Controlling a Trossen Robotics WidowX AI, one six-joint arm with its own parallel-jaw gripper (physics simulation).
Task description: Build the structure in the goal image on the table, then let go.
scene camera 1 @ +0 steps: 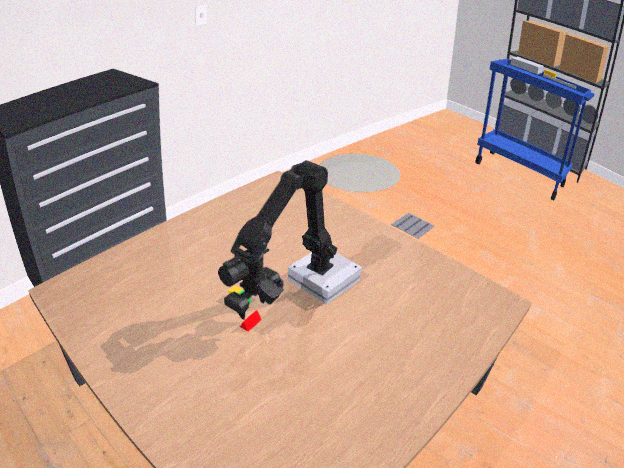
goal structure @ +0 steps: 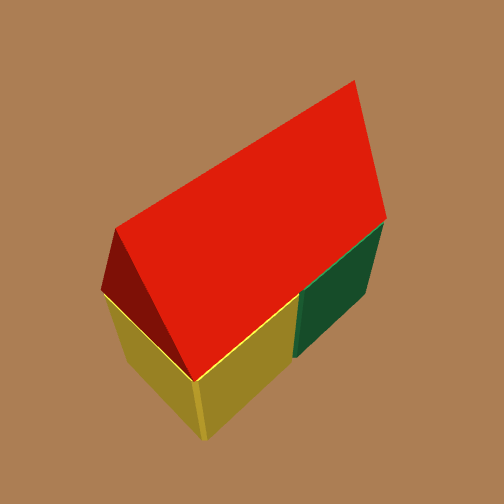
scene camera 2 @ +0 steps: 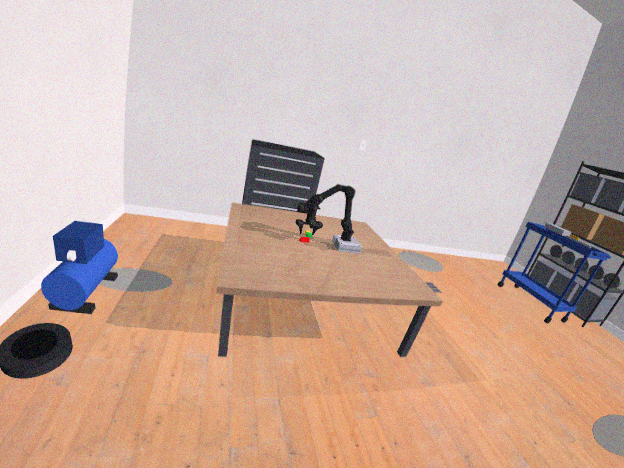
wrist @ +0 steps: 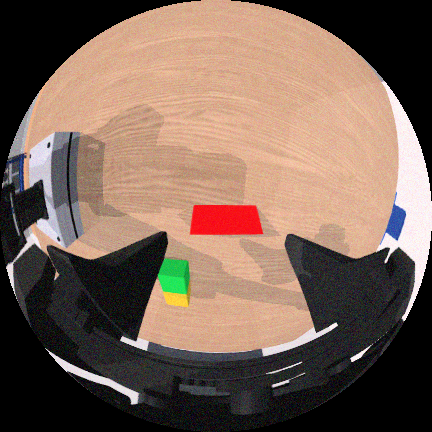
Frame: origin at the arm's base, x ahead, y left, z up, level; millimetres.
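Where they show: gripper, fingertip midpoint: [scene camera 1: 252, 310] [scene camera 2: 306, 234] [wrist: 228, 239]; arm's base at its link origin: [scene camera 1: 320, 266] [scene camera 2: 345, 239] [wrist: 40, 199].
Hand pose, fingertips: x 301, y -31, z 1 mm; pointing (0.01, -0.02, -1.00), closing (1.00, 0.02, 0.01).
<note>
Things, the pixels of their top centre, and the offset from my fingertips. Level surfaces: height alone.
- red block at its top centre: [wrist: 227, 234] [scene camera 1: 250, 315] [scene camera 2: 305, 237] dx +2, dy -9, dz -24 mm
- green block at its top centre: [wrist: 172, 285] [scene camera 1: 243, 294] [scene camera 2: 309, 233] dx -57, dy -86, dz -24 mm
- yellow block at its top centre: [wrist: 175, 299] [scene camera 1: 235, 289] [scene camera 2: 308, 231] dx -57, dy -120, dz -24 mm
- wooden table at its surface level: dz -57 mm
A red block [scene camera 1: 251, 321] [scene camera 2: 304, 239] [wrist: 226, 220], which looks like a prism, lies on the table. A green block [scene camera 1: 249, 300] [scene camera 2: 309, 234] [wrist: 174, 284] and a yellow block [scene camera 1: 235, 290] [scene camera 2: 307, 231] [wrist: 177, 299] stand close together behind the red one as seen in the scene views; whether one rests on the other I cannot tell. They are partly hidden by the gripper in scene camera 1. My gripper [scene camera 1: 255, 309] [scene camera 2: 308, 230] [wrist: 228, 239] is open and empty above the table. In the wrist view, the green and yellow blocks show beside the left finger, and the red block shows beyond the fingertips.
The arm's pale base [scene camera 1: 325, 278] [scene camera 2: 347, 243] [wrist: 55, 190] stands on the wooden table [scene camera 1: 352, 377] [scene camera 2: 322, 277], to the right of the blocks in the scene views. A dark drawer cabinet [scene camera 1: 90, 166] [scene camera 2: 283, 173] stands behind the table.
</note>
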